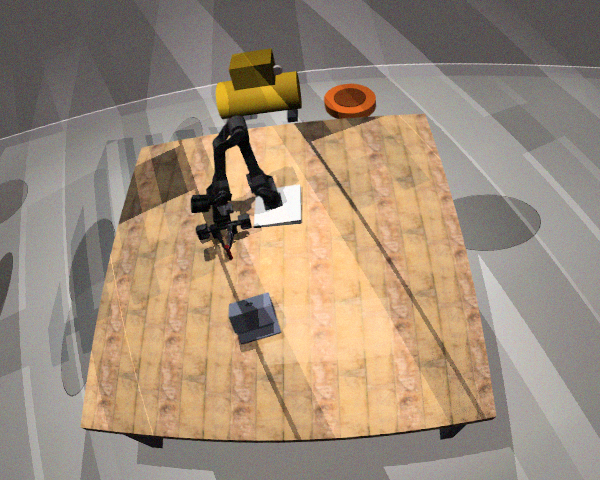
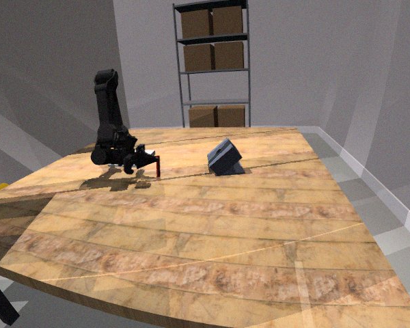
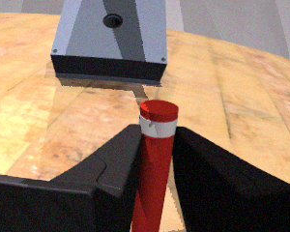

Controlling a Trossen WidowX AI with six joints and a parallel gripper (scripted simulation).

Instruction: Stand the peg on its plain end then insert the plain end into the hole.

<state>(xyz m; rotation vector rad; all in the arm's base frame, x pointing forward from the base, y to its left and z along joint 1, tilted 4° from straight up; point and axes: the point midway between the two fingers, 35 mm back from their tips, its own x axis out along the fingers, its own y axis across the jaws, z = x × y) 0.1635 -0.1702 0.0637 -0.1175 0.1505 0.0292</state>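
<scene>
Now: the red peg 1 cm below my gripper tip. Also, from my gripper tip: sloped blue-grey panel 24 cm ahead, 5 cm to the left, 2 cm below.
</scene>
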